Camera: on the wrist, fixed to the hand. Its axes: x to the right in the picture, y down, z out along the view.
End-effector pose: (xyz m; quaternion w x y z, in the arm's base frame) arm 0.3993 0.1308 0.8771 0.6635 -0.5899 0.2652 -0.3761
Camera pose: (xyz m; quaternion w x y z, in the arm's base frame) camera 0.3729 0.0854 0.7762 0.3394 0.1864 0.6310 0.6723
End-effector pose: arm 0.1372 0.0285 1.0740 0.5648 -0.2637 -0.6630 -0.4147
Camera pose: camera 0.2446 0.0210 1.1106 0.4068 -0.7186 0.2820 0.4885
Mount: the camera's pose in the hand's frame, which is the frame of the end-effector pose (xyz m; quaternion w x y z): 0.0124 0.0932 -0.0640 0.0297 -0.0917 0.0022 0.9953
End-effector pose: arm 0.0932 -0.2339 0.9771 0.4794 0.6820 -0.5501 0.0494
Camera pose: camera 0.0531 -0.1912 1.0746 0.0288 -0.5714 -0.6986 0.4297
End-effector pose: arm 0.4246 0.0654 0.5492 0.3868 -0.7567 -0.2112 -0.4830
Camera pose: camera 0.4584 -0.0428 0.5397 0.4233 -0.2671 0.7920 0.3496
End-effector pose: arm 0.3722 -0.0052 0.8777 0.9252 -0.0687 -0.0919 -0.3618
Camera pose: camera 0.4524 0.0422 0.8125 0.3815 -0.1776 0.1009 0.9015
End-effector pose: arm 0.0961 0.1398 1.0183 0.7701 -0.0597 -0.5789 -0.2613
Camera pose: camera 0.1975 0.1902 1.0287 0.2788 -0.6480 0.0679 0.7055
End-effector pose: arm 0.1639 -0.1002 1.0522 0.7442 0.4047 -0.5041 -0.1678
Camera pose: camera 0.2113 -0.0232 1.1212 0.2274 -0.5576 -0.4008 0.6904
